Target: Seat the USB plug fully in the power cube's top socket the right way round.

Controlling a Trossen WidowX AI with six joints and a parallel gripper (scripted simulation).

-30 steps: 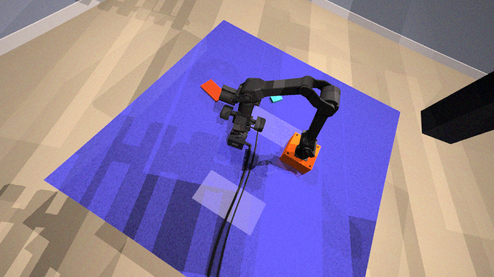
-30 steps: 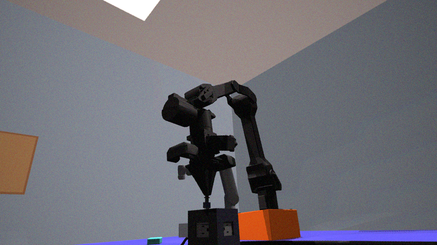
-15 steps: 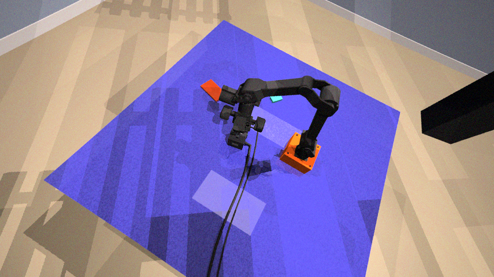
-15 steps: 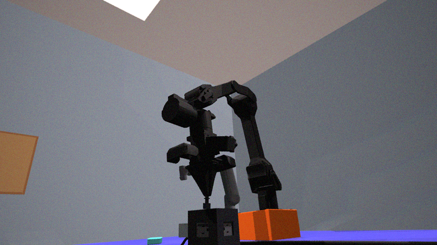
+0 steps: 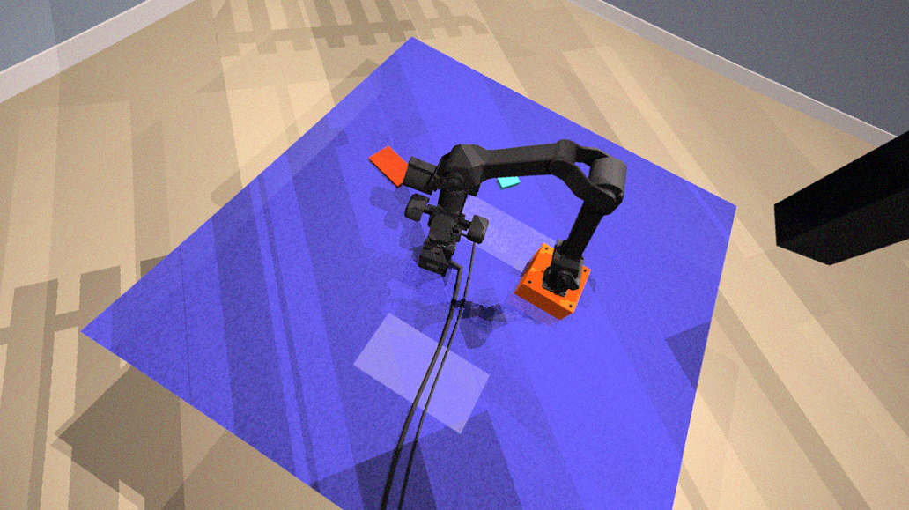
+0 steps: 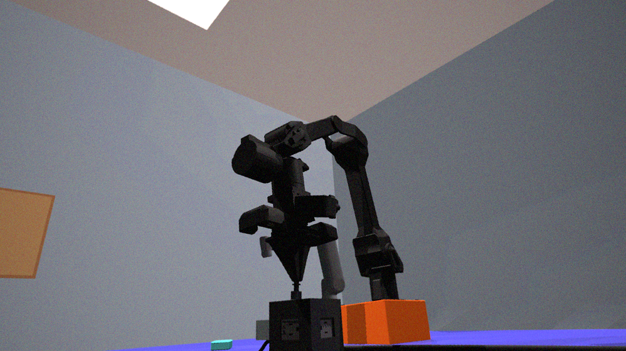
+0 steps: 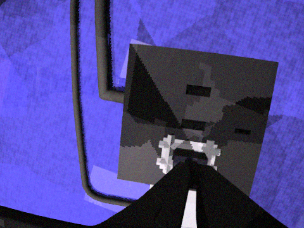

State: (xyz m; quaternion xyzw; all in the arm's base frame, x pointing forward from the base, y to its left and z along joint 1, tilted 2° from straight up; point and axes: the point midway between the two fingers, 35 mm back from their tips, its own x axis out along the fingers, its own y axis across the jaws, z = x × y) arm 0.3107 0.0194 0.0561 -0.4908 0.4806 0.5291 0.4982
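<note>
The usb plug is 2 cm below my gripper tip. From my gripper tip the other things lie so: red flat piece (23 cm ahead, 22 cm to the right, 10 cm below); usb socket (4 cm below); cyan block (11 cm behind, 32 cm to the right, 10 cm below).
</note>
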